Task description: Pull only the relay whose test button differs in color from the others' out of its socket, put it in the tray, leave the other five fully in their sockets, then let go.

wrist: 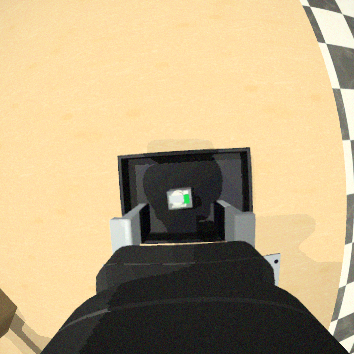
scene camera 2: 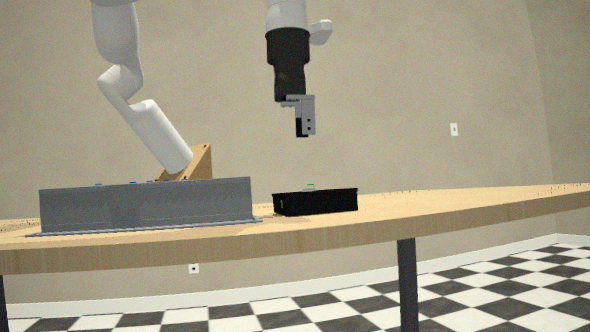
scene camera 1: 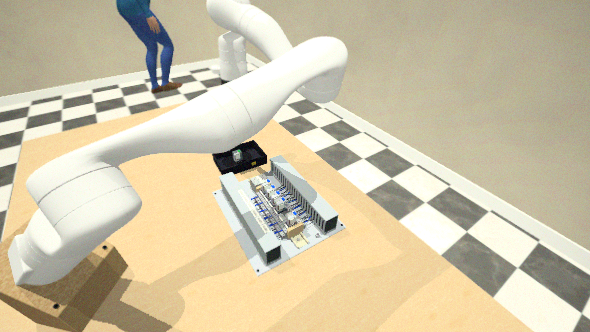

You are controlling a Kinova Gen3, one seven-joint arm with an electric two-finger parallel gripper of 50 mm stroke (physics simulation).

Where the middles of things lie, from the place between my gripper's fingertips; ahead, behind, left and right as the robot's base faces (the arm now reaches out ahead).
Scene:
Now: the mounting plate [scene camera 1: 288,249] 240 mm to the right of my hand, 130 mm below it and 90 mm behind it.

